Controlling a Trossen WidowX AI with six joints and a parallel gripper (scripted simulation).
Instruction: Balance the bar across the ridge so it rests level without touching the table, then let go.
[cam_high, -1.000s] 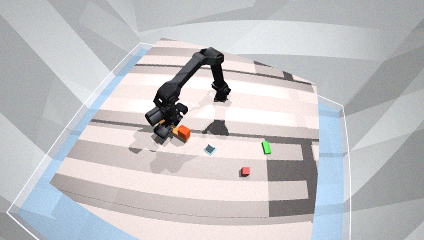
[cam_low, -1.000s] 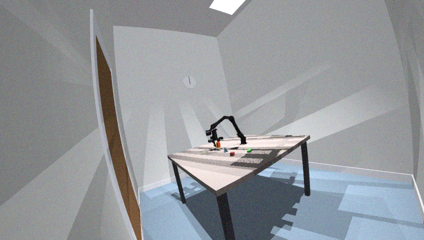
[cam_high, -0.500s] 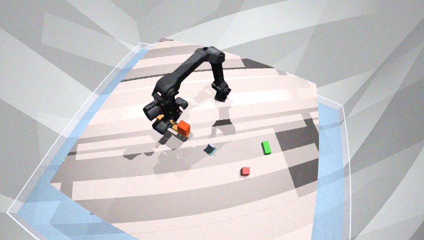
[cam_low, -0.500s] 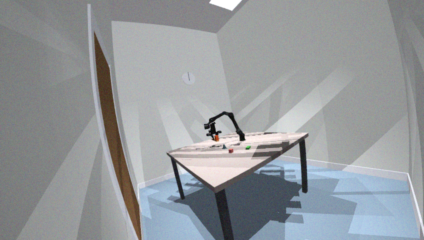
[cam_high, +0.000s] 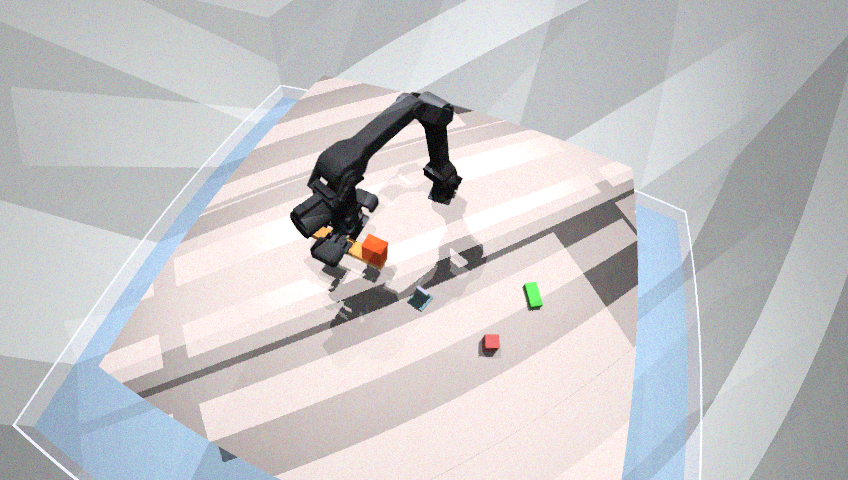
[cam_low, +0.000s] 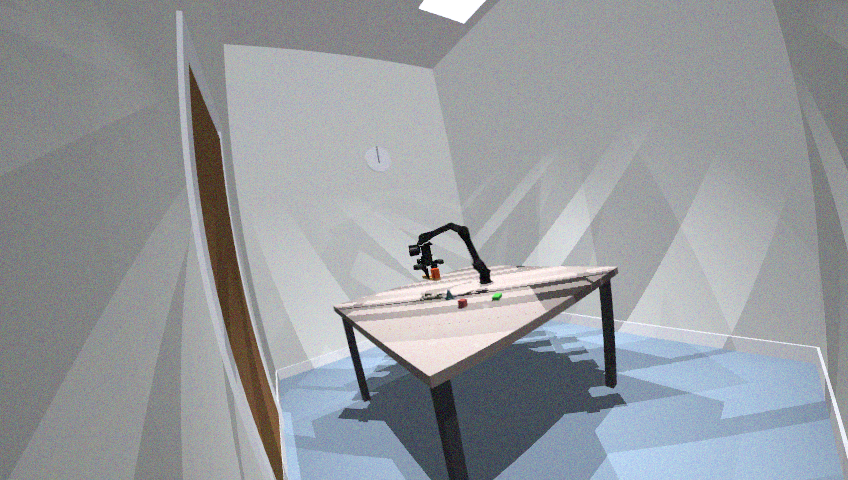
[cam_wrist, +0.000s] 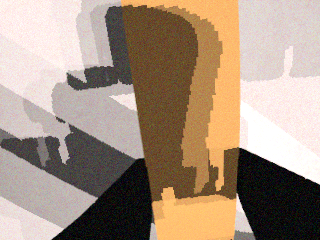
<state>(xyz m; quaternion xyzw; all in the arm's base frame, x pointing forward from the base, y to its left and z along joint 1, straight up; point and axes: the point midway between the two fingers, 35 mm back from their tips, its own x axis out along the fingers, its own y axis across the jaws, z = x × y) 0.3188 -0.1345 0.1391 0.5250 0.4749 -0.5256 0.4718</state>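
My gripper tip is now 19 cm to the right of the teal ridge, 8 cm above it and 1 cm short of it. Also, from my gripper tip: red cube: 38 cm to the left, 9 cm below, 7 cm ahead; then green block: 45 cm to the left, 10 cm below, 9 cm behind.
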